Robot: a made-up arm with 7 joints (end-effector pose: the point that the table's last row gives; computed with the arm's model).
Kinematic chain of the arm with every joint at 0, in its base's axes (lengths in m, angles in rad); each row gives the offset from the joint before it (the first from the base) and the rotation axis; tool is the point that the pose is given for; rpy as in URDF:
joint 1: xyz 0 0 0.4 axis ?
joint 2: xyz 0 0 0 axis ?
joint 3: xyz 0 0 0.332 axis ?
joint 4: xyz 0.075 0 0 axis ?
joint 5: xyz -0.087 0 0.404 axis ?
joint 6: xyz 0 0 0 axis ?
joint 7: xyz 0.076 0 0 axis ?
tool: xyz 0 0 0 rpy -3.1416 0 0
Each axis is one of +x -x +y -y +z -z.
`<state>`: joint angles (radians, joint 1 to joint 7).
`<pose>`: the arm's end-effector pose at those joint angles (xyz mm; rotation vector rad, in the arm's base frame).
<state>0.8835 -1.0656 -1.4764 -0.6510 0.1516 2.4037 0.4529</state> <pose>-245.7 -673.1 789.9 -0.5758 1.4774 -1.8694</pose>
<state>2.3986 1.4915 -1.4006 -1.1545 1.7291 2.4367 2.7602</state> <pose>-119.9 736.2 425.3 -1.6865 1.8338 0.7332</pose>
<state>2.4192 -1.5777 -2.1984 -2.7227 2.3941 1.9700 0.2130</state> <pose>110.5 240.2 192.0 0.5329 1.7956 1.8512</pose>
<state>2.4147 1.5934 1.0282 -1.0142 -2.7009 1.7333 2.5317</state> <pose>-734.5 143.5 161.8 -1.4089 -1.1388 -0.5399</pose>
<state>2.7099 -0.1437 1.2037 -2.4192 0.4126 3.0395 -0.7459</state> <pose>-335.7 -310.7 553.0 1.3534 -2.0530 0.0747</pose>
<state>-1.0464 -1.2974 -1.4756 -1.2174 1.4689 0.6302 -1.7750</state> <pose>-655.6 214.3 653.4 0.9832 0.8408 1.5021</pose>
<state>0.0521 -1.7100 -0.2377 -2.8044 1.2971 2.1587 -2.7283</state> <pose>39.4 -113.5 711.5 0.4935 1.6304 2.0949</pose>
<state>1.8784 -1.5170 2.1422 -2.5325 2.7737 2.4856 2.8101</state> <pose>-301.2 -84.9 223.8 2.4365 -1.1282 -1.0707</pose>
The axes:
joint 1: +z
joint 2: +y
joint 3: +z
joint 4: -y
joint 5: +z
joint 6: -y
joint 7: -z

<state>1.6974 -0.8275 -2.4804 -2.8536 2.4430 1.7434 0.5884</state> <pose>176.8 -56.2 159.4 1.0574 1.4263 0.8501</pose>
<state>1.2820 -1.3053 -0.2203 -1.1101 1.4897 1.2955 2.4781</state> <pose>-58.3 -482.1 1004.5 -1.7829 -0.3196 1.3762</pose>
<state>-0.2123 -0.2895 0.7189 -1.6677 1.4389 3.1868 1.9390</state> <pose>333.3 195.6 891.5 -0.2981 1.4179 0.4243</pose>
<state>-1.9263 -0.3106 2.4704 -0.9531 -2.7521 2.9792 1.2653</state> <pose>388.0 386.9 857.2 0.5158 1.1287 1.8497</pose>
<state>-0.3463 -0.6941 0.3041 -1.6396 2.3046 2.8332 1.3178</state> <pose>187.7 38.1 979.9 -0.1510 0.8543 0.3836</pose>
